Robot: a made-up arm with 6 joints. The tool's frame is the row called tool. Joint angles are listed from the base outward. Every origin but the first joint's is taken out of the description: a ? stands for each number. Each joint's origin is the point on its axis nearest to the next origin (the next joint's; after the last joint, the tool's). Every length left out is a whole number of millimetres.
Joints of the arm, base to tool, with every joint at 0 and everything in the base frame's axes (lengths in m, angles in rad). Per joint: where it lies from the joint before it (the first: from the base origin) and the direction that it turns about. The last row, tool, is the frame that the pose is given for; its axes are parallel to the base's.
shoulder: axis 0 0 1 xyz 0 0 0.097
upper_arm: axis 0 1 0 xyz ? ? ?
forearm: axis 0 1 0 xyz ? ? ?
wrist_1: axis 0 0 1 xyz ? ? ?
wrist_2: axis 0 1 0 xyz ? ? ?
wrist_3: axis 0 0 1 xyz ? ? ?
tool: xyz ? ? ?
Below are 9 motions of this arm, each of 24 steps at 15 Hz.
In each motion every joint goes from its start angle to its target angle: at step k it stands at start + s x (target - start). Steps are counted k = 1, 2, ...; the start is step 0. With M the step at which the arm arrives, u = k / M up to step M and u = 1 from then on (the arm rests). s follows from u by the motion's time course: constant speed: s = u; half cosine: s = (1 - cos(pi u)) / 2; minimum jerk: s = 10 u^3 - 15 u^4 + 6 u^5.
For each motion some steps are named. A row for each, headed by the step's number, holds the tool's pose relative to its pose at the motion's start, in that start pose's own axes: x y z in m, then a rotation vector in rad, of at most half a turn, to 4 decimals.
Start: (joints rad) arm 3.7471 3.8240 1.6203 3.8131 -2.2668 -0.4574
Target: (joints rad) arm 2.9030 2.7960 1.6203 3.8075 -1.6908 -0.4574
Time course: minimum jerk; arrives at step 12
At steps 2, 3, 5, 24:
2: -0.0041 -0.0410 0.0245 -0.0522 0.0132 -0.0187
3: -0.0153 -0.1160 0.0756 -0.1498 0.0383 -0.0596
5: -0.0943 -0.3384 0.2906 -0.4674 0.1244 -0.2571
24: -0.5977 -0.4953 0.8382 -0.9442 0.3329 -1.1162

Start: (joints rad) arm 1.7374 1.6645 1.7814 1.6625 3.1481 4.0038
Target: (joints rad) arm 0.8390 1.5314 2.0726 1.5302 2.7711 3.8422
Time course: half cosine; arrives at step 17
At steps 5, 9, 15, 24:
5: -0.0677 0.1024 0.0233 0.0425 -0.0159 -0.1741
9: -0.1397 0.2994 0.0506 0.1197 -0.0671 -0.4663
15: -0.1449 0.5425 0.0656 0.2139 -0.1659 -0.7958
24: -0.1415 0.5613 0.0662 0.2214 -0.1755 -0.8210

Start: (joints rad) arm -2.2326 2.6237 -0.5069 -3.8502 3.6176 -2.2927
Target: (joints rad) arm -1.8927 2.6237 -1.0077 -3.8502 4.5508 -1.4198
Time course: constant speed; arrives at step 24
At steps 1, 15, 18, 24:
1: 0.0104 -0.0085 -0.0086 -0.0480 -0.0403 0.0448
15: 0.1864 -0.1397 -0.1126 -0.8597 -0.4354 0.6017
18: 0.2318 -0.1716 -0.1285 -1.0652 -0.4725 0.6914
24: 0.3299 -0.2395 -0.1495 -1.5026 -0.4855 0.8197

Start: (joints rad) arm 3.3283 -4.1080 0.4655 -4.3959 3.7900 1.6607
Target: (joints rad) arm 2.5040 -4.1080 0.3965 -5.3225 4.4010 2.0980
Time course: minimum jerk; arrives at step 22
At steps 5, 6, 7, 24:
5: 0.0211 -0.0569 0.0401 0.0199 -0.0030 0.0573
6: 0.0319 -0.0903 0.0651 0.0311 -0.0036 0.0906
7: 0.0434 -0.1311 0.0973 0.0445 -0.0034 0.1309
24: -0.0102 -0.6049 0.6417 0.2351 0.0991 0.5545

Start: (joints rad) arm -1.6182 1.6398 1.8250 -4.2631 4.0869 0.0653
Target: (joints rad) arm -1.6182 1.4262 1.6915 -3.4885 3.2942 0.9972
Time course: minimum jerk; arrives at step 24
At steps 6, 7, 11, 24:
6: -0.0251 0.0125 0.0044 0.0747 -0.0741 0.0717
7: -0.0371 0.0184 0.0064 0.1066 -0.1103 0.1027
11: -0.1049 0.0518 0.0175 0.2413 -0.3205 0.2398
24: -0.2552 0.1313 0.0506 0.2762 -0.7214 0.3517

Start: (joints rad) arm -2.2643 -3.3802 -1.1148 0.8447 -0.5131 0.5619
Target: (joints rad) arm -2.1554 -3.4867 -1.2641 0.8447 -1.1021 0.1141
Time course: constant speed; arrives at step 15
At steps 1, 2, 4, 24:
1: 0.0044 0.0163 0.0069 -0.0371 -0.0304 -0.0223
2: 0.0087 0.0326 0.0133 -0.0729 -0.0622 -0.0438
4: 0.0173 0.0655 0.0248 -0.1407 -0.1292 -0.0844
24: 0.0615 0.2452 0.0583 -0.4056 -0.5725 -0.2423

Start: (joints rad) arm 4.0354 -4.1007 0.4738 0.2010 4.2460 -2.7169
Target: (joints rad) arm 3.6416 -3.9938 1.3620 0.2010 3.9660 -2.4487
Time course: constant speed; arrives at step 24
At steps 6, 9, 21, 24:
6: 0.1172 0.0859 -0.1454 -0.1102 -0.1315 -0.0508
9: 0.1849 0.1111 -0.2129 -0.1726 -0.1938 -0.0717
21: 0.4827 0.0971 -0.4207 -0.4674 -0.4148 -0.1226
24: 0.5571 0.0690 -0.4521 -0.5512 -0.4618 -0.1268

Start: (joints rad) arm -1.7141 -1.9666 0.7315 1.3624 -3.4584 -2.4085
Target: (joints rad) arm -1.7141 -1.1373 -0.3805 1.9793 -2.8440 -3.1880
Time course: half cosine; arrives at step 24
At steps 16, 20, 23, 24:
16: 0.3311 0.2069 -0.1855 -0.3662 -0.3506 -1.0544
20: 0.4154 0.2785 -0.1809 -0.4700 -0.4717 -1.2899
23: 0.4436 0.3039 -0.1747 -0.5068 -0.5176 -1.3673
24: 0.4455 0.3057 -0.1742 -0.5093 -0.5209 -1.3725

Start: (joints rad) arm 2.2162 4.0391 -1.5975 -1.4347 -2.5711 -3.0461
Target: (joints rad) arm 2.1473 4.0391 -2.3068 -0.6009 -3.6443 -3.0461
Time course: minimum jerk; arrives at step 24
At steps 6, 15, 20, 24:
6: 0.0073 0.0465 0.0053 0.0299 0.1170 -0.1158
15: 0.0768 0.2783 0.0649 0.4706 0.8783 -0.7241
20: 0.1039 0.3522 0.0996 0.7499 1.1789 -0.8986
24: 0.1077 0.3629 0.1054 0.7960 1.2228 -0.9207

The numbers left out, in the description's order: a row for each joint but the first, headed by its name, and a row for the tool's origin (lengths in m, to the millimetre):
upper_arm: 0 0.042 0
forearm: 0 0 0.903
wrist_1: 0 0 0.674
wrist_2: 0 0 0
wrist_3: 0 0 0.077
tool: 0 0 0

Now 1 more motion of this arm.
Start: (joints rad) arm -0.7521 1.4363 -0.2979 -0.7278 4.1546 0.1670
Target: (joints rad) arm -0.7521 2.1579 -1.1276 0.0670 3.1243 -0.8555
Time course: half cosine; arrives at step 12
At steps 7, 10, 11, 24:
7: -0.3098 0.2487 -0.1059 0.4194 -0.6670 -1.0257
10: -0.4793 0.3616 -0.1111 0.7158 -0.9363 -1.5370
11: -0.5073 0.3789 -0.1084 0.7704 -0.9786 -1.6194
24: -0.5168 0.3847 -0.1073 0.7893 -0.9930 -1.6473

